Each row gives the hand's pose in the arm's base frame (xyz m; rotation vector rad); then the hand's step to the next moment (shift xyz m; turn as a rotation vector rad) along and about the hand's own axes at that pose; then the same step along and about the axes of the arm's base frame.
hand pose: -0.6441 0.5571 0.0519 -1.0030 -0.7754 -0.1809
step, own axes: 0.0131 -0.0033 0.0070 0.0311 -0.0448 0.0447
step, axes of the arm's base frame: 0.0044 0.0065 0.0130 -0.0211 0.0181 0.0648
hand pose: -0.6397 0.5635 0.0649 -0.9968 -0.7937 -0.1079
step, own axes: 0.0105 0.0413 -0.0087 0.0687 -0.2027 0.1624
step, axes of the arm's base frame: 0.0299 0.0192 -0.0251 -0.1256 0.0314 0.2354
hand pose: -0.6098 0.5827 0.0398 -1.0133 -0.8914 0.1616
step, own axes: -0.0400 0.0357 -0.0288 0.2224 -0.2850 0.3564
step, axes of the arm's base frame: 0.0042 -0.0197 -0.0574 -0.1861 0.1929 0.4311
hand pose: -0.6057 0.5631 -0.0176 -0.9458 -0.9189 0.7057
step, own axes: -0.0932 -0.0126 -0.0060 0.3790 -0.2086 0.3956
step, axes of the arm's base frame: -0.0347 -0.0849 -0.0217 -0.1597 0.3694 0.4262
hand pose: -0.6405 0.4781 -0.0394 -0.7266 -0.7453 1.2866
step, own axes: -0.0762 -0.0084 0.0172 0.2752 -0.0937 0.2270
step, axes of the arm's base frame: -0.0189 -0.0755 0.0107 -0.0990 0.2726 0.2279
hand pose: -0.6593 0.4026 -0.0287 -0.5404 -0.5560 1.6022
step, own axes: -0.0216 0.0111 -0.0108 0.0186 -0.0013 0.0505
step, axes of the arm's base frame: 0.0004 -0.0220 -0.0149 -0.0329 0.0165 0.0393
